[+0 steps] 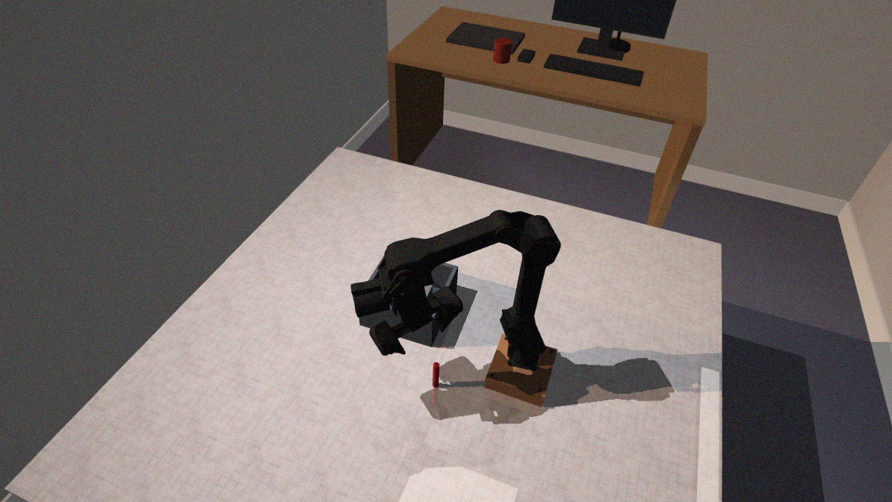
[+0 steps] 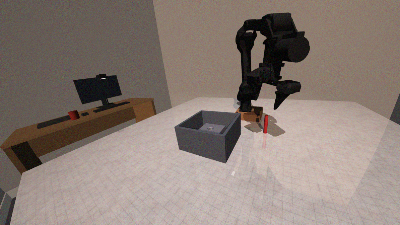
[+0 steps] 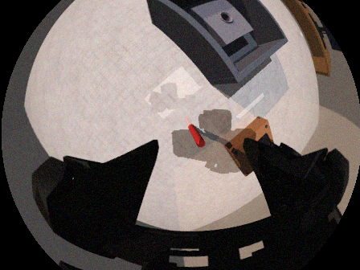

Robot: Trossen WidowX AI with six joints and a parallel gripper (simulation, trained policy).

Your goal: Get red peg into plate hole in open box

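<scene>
Now: gripper tip 3 cm past the red peg, 1 cm to the right of it and 10 cm above it. From my gripper tip the other things lie so: light grey plate 9 cm ahead, 19 cm to the right, 9 cm below; dark grey box 9 cm ahead, 19 cm to the right, 11 cm below.
</scene>
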